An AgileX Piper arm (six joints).
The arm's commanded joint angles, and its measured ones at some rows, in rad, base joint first. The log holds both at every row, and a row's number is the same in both.
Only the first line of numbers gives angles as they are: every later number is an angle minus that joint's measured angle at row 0.
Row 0, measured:
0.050 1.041 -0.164 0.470 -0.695 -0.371
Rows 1 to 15, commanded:
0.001 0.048 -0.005 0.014 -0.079 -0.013
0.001 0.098 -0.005 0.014 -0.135 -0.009
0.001 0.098 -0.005 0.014 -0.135 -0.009
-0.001 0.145 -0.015 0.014 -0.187 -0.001
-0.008 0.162 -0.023 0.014 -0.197 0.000
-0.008 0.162 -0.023 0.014 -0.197 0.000
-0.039 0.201 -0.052 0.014 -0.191 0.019
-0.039 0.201 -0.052 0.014 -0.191 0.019
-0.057 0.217 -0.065 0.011 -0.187 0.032
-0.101 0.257 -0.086 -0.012 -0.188 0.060
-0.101 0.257 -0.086 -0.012 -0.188 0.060
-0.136 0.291 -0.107 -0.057 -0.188 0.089
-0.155 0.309 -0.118 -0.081 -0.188 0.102
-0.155 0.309 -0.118 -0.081 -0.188 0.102
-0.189 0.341 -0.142 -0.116 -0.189 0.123
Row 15, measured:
-0.148 0.309 -0.108 -0.061 -0.173 0.089
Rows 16 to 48, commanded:
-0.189 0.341 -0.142 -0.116 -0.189 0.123
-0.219 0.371 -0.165 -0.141 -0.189 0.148
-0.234 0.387 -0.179 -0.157 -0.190 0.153
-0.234 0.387 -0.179 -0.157 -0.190 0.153
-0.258 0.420 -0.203 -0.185 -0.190 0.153
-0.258 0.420 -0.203 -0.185 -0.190 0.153
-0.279 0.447 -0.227 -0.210 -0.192 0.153
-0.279 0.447 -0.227 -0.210 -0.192 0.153
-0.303 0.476 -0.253 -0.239 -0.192 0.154
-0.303 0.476 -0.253 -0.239 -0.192 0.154
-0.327 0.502 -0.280 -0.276 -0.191 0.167
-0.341 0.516 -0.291 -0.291 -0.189 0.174
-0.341 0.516 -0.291 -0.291 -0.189 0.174
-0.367 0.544 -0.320 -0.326 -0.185 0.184
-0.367 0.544 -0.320 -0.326 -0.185 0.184
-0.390 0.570 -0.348 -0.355 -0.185 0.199
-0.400 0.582 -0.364 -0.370 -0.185 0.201
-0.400 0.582 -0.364 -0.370 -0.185 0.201
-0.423 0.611 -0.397 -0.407 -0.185 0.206
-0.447 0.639 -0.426 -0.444 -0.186 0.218
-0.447 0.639 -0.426 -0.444 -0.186 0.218
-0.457 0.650 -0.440 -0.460 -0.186 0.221
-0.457 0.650 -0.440 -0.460 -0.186 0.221
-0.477 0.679 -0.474 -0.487 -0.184 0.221
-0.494 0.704 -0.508 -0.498 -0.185 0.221
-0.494 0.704 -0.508 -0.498 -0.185 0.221
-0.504 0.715 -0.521 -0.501 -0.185 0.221
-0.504 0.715 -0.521 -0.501 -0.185 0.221
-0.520 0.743 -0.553 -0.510 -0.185 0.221
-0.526 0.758 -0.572 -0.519 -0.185 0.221
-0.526 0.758 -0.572 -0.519 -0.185 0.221
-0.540 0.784 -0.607 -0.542 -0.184 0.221
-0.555 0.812 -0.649 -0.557 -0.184 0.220
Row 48, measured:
-0.534 0.782 -0.595 -0.522 -0.174 0.219
